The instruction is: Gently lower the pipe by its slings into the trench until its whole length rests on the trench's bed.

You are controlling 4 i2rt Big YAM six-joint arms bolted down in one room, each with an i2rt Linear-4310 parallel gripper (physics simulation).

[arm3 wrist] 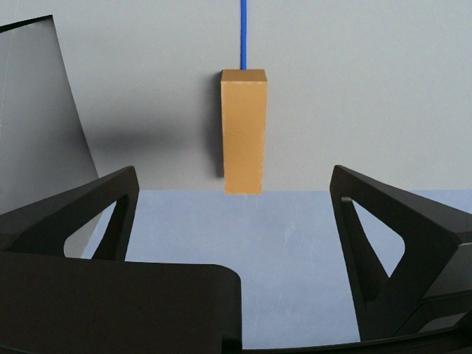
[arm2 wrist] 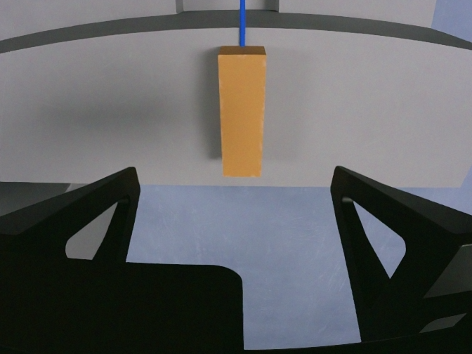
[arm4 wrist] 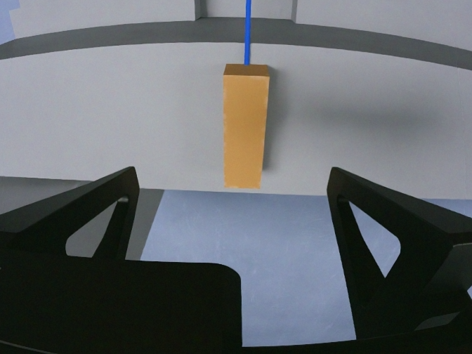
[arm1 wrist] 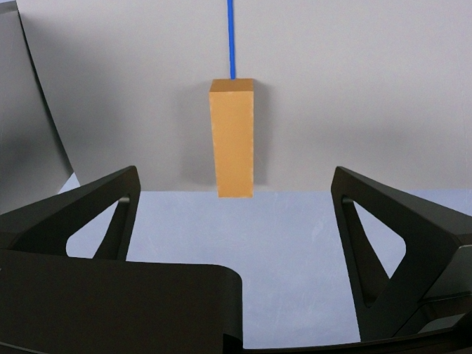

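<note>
In each wrist view an orange block handle (arm1 wrist: 234, 145) (arm2 wrist: 242, 115) (arm3 wrist: 243, 137) (arm4 wrist: 244, 131) lies on a grey surface, with a blue sling (arm1 wrist: 231, 40) (arm2 wrist: 242, 25) (arm3 wrist: 243, 35) (arm4 wrist: 247, 35) running from its far end out of the top of the view. The arm1 gripper (arm1 wrist: 236, 170), arm2 gripper (arm2 wrist: 235, 170), arm3 gripper (arm3 wrist: 234, 169) and arm4 gripper (arm4 wrist: 232, 170) are all open and empty, each with its fingers wide to either side of its block's near end. The pipe does not show in these views. Whether the trench shows, I cannot tell.
The grey surface (arm1 wrist: 325, 100) (arm2 wrist: 350, 100) (arm3 wrist: 350, 100) (arm4 wrist: 125, 110) ends at a straight edge near the fingertips, above a blue-grey floor (arm1 wrist: 295, 250) (arm2 wrist: 295, 250) (arm3 wrist: 295, 250) (arm4 wrist: 295, 250). A dark curved band (arm2 wrist: 320, 20) (arm4 wrist: 320, 34) crosses beyond the blocks in the arm2 and arm4 views.
</note>
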